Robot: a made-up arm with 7 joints. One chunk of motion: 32 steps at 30 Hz.
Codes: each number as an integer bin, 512 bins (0 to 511) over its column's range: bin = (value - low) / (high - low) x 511, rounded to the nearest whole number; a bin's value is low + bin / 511 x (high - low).
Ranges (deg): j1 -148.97..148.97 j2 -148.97..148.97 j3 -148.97..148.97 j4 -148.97..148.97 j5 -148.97..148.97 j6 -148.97..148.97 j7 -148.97..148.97
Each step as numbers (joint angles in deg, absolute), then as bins.
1 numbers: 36.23 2.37 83.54 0.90 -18.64 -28.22 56.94
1 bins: 318 260 399 257 224 207 353
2 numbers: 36.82 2.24 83.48 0.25 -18.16 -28.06 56.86
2 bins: 319 259 399 256 224 207 353
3 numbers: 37.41 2.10 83.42 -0.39 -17.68 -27.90 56.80
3 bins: 320 259 399 255 225 208 353
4 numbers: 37.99 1.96 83.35 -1.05 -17.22 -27.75 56.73
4 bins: 321 259 398 254 226 208 353
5 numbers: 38.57 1.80 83.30 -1.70 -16.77 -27.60 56.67
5 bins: 322 259 398 253 227 208 353
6 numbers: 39.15 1.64 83.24 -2.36 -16.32 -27.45 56.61
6 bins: 323 258 398 251 228 208 353
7 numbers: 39.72 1.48 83.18 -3.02 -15.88 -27.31 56.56
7 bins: 324 258 398 250 228 209 353
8 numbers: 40.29 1.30 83.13 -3.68 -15.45 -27.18 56.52
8 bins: 325 258 398 249 229 209 352
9 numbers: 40.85 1.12 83.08 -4.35 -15.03 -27.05 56.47
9 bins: 326 257 398 248 230 209 352
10 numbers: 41.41 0.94 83.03 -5.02 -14.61 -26.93 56.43
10 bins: 327 257 398 247 230 209 352
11 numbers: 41.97 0.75 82.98 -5.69 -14.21 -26.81 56.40
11 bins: 327 257 398 246 231 210 352
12 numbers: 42.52 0.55 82.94 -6.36 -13.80 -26.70 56.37
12 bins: 328 256 398 245 232 210 352
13 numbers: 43.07 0.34 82.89 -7.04 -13.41 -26.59 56.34
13 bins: 329 256 398 243 233 210 352
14 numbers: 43.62 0.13 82.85 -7.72 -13.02 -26.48 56.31
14 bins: 330 256 398 242 233 210 352
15 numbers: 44.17 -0.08 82.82 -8.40 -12.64 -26.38 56.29
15 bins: 331 255 398 241 234 210 352
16 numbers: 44.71 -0.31 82.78 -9.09 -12.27 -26.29 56.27
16 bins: 332 255 397 240 234 210 352
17 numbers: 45.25 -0.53 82.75 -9.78 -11.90 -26.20 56.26
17 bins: 333 255 397 239 235 211 352
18 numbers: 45.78 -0.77 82.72 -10.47 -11.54 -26.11 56.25
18 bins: 334 254 397 238 236 211 352
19 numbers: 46.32 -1.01 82.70 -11.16 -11.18 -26.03 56.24
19 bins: 335 254 397 236 236 211 352
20 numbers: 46.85 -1.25 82.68 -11.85 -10.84 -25.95 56.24
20 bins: 336 253 397 235 237 211 352
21 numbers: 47.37 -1.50 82.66 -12.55 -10.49 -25.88 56.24
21 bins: 337 253 397 234 238 211 352
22 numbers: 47.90 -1.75 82.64 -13.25 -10.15 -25.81 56.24
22 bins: 338 252 397 233 238 211 352
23 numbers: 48.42 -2.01 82.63 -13.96 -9.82 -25.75 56.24
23 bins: 339 252 397 232 239 211 352
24 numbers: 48.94 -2.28 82.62 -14.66 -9.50 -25.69 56.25
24 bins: 339 252 397 230 239 211 352
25 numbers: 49.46 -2.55 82.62 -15.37 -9.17 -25.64 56.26
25 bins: 340 251 397 229 240 212 352
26 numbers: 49.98 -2.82 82.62 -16.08 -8.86 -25.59 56.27
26 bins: 341 251 397 228 240 212 352
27 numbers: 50.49 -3.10 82.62 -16.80 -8.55 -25.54 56.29
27 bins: 342 250 397 227 241 212 352
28 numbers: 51.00 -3.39 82.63 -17.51 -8.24 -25.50 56.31
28 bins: 343 250 397 225 241 212 352
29 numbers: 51.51 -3.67 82.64 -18.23 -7.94 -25.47 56.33
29 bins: 344 249 397 224 242 212 352
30 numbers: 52.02 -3.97 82.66 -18.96 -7.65 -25.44 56.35
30 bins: 345 249 397 223 242 212 352
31 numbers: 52.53 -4.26 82.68 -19.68 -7.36 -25.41 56.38
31 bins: 346 248 397 222 243 212 352
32 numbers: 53.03 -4.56 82.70 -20.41 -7.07 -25.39 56.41
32 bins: 346 248 397 220 243 212 352
